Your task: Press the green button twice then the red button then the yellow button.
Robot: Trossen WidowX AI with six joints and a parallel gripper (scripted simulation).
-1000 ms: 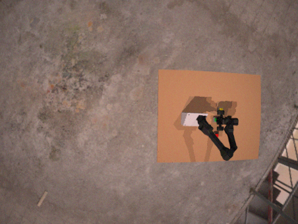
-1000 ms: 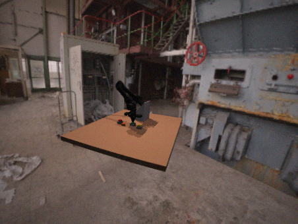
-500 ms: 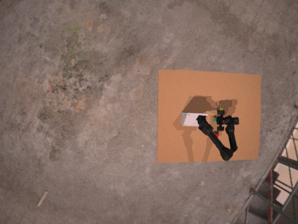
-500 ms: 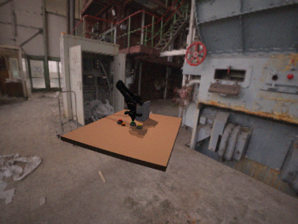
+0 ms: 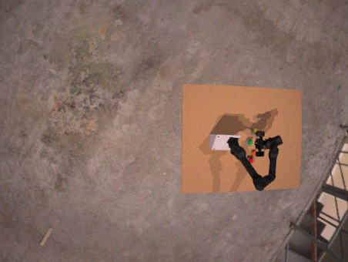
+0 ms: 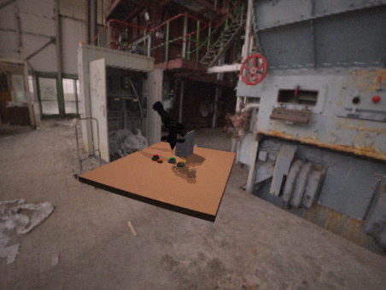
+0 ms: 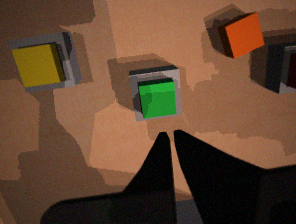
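My gripper tip is now 15 cm to the left of the red button, 8 cm above it and 3 cm short of it. Round my gripper tip: yellow button 10 cm to the left, 8 cm below, 3 cm ahead; green button 8 cm below.
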